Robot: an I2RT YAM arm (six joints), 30 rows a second.
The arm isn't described. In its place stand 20 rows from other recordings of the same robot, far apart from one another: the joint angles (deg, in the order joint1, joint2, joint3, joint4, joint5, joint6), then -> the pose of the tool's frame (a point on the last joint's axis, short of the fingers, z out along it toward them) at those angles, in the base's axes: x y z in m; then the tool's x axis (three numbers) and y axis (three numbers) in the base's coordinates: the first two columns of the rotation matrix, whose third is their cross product.
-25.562, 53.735, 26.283, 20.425, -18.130, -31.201 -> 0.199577 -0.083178 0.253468 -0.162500 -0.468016 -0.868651 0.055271 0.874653 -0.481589
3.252, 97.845, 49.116, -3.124, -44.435, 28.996 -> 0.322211 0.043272 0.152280 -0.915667 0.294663 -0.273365 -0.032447 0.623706 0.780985
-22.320, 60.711, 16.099, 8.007, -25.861, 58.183 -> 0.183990 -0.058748 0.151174 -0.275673 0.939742 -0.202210 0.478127 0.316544 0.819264
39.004, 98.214, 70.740, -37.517, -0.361, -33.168 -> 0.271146 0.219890 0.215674 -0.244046 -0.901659 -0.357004 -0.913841 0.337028 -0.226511
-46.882, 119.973, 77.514, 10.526, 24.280, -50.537 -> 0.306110 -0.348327 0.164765 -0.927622 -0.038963 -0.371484 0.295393 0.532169 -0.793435
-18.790, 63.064, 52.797, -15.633, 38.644, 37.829 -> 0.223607 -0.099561 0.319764 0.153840 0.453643 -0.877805 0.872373 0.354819 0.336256
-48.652, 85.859, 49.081, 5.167, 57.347, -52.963 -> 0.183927 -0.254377 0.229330 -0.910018 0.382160 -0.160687 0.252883 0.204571 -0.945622
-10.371, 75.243, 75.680, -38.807, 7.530, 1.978 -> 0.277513 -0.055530 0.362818 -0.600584 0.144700 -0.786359 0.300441 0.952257 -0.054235
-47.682, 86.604, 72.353, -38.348, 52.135, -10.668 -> 0.191163 -0.251698 0.298736 -0.669363 0.566383 -0.480795 0.664255 0.166405 -0.728749
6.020, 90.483, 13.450, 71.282, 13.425, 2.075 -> 0.243273 0.017344 0.141318 -0.094963 0.025399 -0.995157 0.131244 0.991268 0.012776
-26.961, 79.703, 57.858, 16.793, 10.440, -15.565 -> 0.292215 -0.155878 0.328178 -0.238424 -0.174788 -0.955303 0.563449 0.776291 -0.282661
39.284, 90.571, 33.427, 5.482, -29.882, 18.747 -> 0.198530 0.185317 0.121978 -0.828220 -0.317483 -0.461797 -0.551256 0.609828 0.569409
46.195, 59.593, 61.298, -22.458, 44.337, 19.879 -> 0.171967 0.143351 0.373208 -0.252359 0.088239 -0.963602 0.023394 0.996099 0.085088
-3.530, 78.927, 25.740, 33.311, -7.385, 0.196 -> 0.266705 -0.011868 0.175232 -0.339542 0.024345 -0.940276 -0.058428 0.997189 0.046917
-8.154, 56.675, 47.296, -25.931, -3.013, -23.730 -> 0.213944 -0.028764 0.290043 -0.563694 -0.325207 -0.759269 -0.139458 0.943505 -0.300583
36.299, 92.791, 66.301, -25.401, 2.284, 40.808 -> 0.280112 0.203995 0.235394 -0.853611 0.183228 -0.487623 -0.018297 0.924972 0.379595
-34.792, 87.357, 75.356, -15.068, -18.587, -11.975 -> 0.298739 -0.193750 0.335937 -0.429432 0.058900 -0.901177 0.223512 0.973758 -0.042865
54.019, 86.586, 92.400, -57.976, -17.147, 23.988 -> 0.172580 0.255567 0.376236 -0.781472 -0.415139 -0.465791 -0.614904 0.639018 0.462114
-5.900, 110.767, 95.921, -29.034, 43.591, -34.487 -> 0.432882 -0.069411 0.286407 -0.890376 -0.320274 -0.323503 0.078447 0.592064 -0.802064
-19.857, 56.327, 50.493, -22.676, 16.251, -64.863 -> 0.202136 -0.083593 0.316358 -0.695303 -0.672959 -0.252349 -0.169646 0.494859 -0.852253
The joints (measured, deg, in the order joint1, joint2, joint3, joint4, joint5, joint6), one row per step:
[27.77, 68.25, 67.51, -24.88, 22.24, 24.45]
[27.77, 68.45, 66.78, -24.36, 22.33, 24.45]
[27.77, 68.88, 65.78, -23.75, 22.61, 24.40]
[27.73, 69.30, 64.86, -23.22, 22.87, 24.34]
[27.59, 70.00, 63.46, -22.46, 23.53, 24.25]
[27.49, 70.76, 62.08, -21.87, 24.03, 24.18]
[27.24, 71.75, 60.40, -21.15, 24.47, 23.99]
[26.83, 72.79, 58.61, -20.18, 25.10, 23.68]
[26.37, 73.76, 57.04, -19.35, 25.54, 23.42]
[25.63, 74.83, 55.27, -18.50, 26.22, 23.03]
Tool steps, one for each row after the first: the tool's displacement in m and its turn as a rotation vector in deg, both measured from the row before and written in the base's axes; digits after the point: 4 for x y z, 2 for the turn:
[0.0013, 0.0006, -0.0043, -0.23, 0.34, -0.08]
[0.0022, 0.0010, -0.0068, -0.54, 0.67, -0.23]
[0.0020, 0.0007, -0.0064, -0.54, 0.66, -0.25]
[0.0031, 0.0005, -0.0101, -0.98, 1.04, -0.68]
[0.0028, 0.0006, -0.0106, -1.00, 1.26, -0.50]
[0.0034, 0.0001, -0.0133, -1.27, 1.63, -0.53]
[0.0034, -0.0009, -0.0138, -1.42, 1.51, -0.78]
[0.0028, -0.0014, -0.0124, -1.21, 1.43, -0.68]
[0.0029, -0.0031, -0.0140, -1.57, 1.64, -1.07]

